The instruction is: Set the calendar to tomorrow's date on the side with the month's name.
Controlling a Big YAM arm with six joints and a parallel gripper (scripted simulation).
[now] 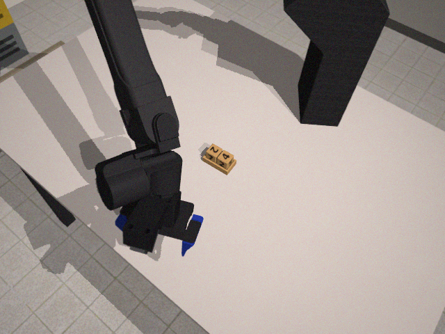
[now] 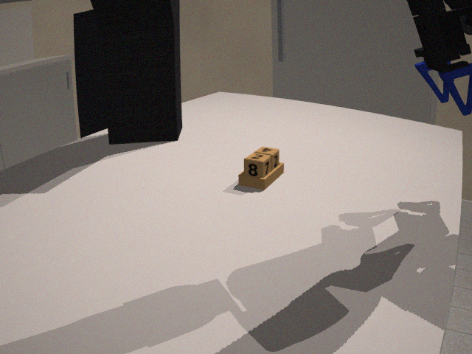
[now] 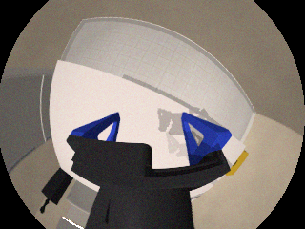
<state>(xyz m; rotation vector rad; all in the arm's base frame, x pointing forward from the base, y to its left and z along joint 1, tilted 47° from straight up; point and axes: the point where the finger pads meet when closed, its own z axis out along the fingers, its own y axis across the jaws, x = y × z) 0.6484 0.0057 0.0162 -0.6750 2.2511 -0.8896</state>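
Now: hand 31 cm past the wooden digit cube, 13 cm above it and 6 cm to the left of it. The rest, counted from my hand: wooden tray: 31 cm behind, 15 cm below, 4 cm to the right.
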